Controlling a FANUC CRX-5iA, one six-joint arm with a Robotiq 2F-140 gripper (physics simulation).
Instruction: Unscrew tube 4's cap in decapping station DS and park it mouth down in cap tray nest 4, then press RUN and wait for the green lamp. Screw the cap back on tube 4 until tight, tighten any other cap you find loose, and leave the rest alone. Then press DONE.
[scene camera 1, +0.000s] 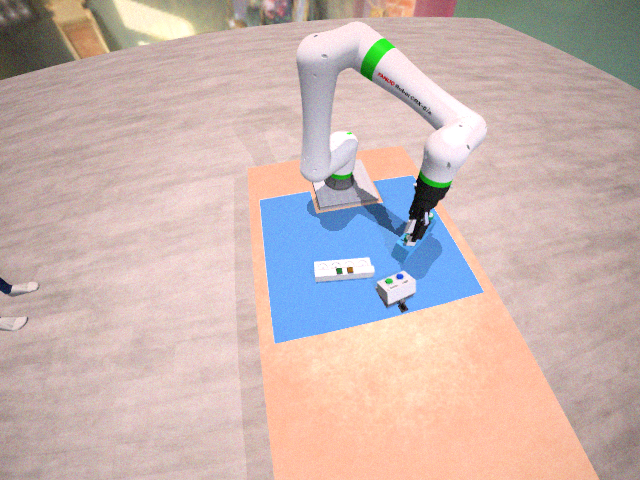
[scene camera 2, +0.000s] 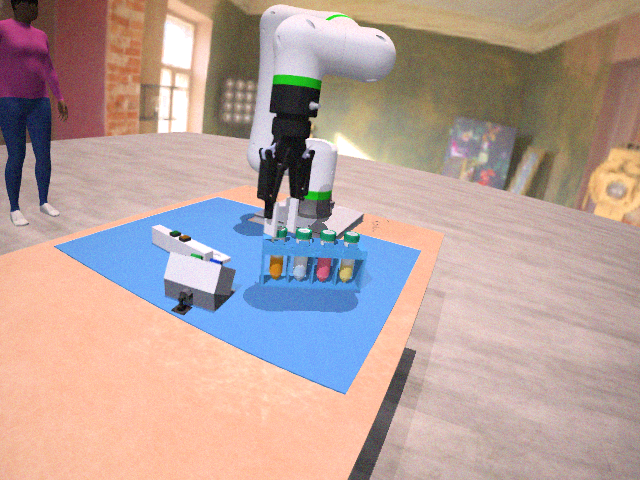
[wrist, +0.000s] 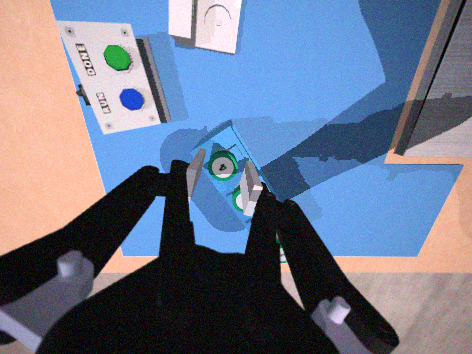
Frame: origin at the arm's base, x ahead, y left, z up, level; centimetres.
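Seen in the pictures: gripper, fingertip midpoint: (scene camera 1: 409, 238) (scene camera 2: 279, 232) (wrist: 223, 166); arm's base, origin of the base link: (scene camera 1: 339, 179) (scene camera 2: 310, 210).
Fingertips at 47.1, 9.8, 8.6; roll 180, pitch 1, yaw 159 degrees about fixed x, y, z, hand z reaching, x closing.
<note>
Offsets run from my fingertips to a thing's middle, as dx, dy, dz. "spot": to the spot under its first point.
Green cap 4 @[+0.1, -0.2, +0.1] (wrist: 223, 166) (scene camera 2: 282, 232) sits on tube 4 @[spot: +1.3, +0.5, -7.7] (scene camera 2: 276, 268), which holds orange liquid at the end of the blue rack @[-3.5, +6.7, -6.2] (scene camera 1: 400, 251) (scene camera 2: 315, 253). My gripper (scene camera 1: 416, 229) (scene camera 2: 281, 223) (wrist: 223, 166) is partly open and points down. Its pale pads stand on both sides of cap 4, with gaps in the wrist view. Cap 3 @[-2.3, +4.4, +0.0] (wrist: 239, 199) is partly hidden by a pad; capped tubes with pink (scene camera 2: 323, 271) and yellow @[spot: -5.7, +13.9, -7.9] (scene camera 2: 345, 272) liquid stand farther along. The white cap tray @[-1.1, -25.0, -8.7] (scene camera 1: 326, 276) (wrist: 202, 42) shows no cap in its visible nests. Whether any cap is loose cannot be told.
The button box @[+13.5, -10.4, -7.2] (scene camera 1: 397, 290) (scene camera 2: 190, 273) (wrist: 107, 75) has a blue RUN button @[+11.1, -8.3, -5.0] (wrist: 132, 99) and a green DONE button @[+11.4, -12.8, -5.0] (wrist: 118, 57). A dark green lamp @[+1.1, -27.6, -6.0] (scene camera 1: 339, 270) and an amber lamp @[+2.1, -23.7, -6.0] (scene camera 1: 350, 269) are on the tray. The robot's base plate stands behind.
</note>
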